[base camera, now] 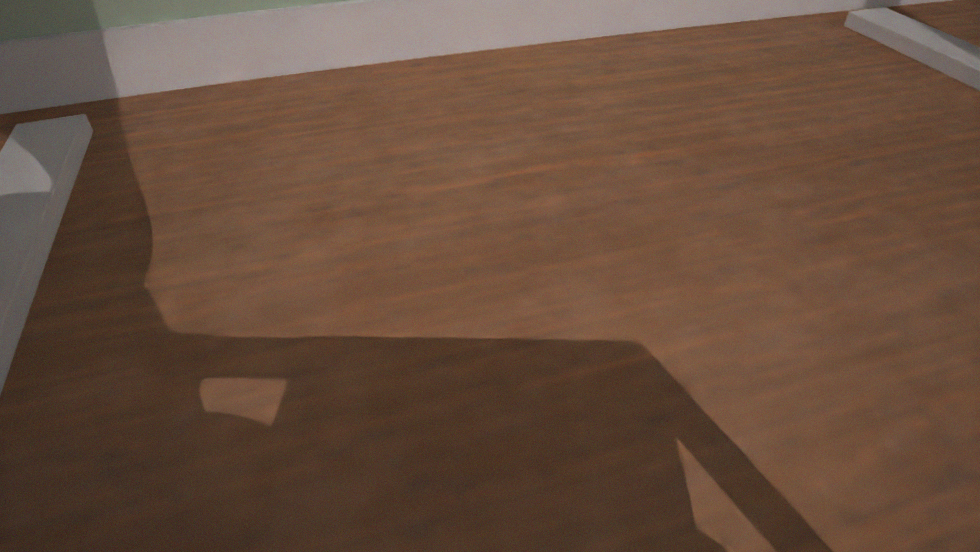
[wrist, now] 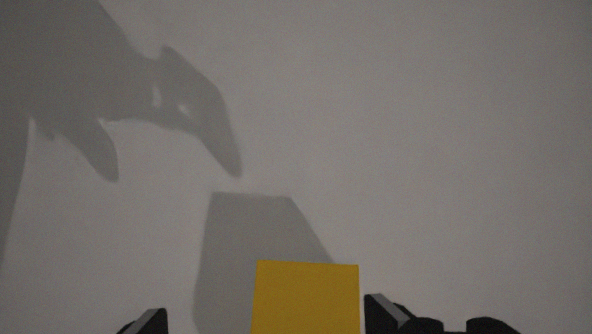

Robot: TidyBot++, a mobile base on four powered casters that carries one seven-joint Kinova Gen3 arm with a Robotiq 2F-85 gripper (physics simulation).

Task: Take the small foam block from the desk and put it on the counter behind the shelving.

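Frame: origin at the arm's base, x ahead, y right, z down, level; millimetres.
Seen in the pictures: gripper, fingertip midpoint: (wrist: 267,324).
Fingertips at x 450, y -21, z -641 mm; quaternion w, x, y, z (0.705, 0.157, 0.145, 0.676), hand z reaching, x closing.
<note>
A point is followed by its place in that frame.
The foam block (wrist: 307,300) @[x 465, y 1, z -598 mm] is a yellow block at the bottom middle of the wrist view, cut off by the lower edge. It sits on the pale grey desk top (wrist: 450,150) @[x 591, y 138, z -553 mm] and casts a shadow up and to the left. My gripper (wrist: 266,315) @[x 450, y -21, z -641 mm] is open and empty, with one dark fingertip on each side of the block. The block is close to the right fingertip, with a wider gap to the left one. How far the fingers are above the desk is hard to tell. The counter and the shelving do not show in either view.
The base camera shows the brown wood floor (base camera: 514,205) @[x 613, y 2, z 397 mm], with a white baseboard (base camera: 342,41) @[x 964, y -243, z 359 mm] and green wall (base camera: 205,10) @[x 923, y -411, z 300 mm] behind. A pale grey bar (base camera: 34,205) lies at the left and another (base camera: 912,41) @[x 1030, y 615, z 374 mm] at the upper right. The arm's shadow falls across the desk top.
</note>
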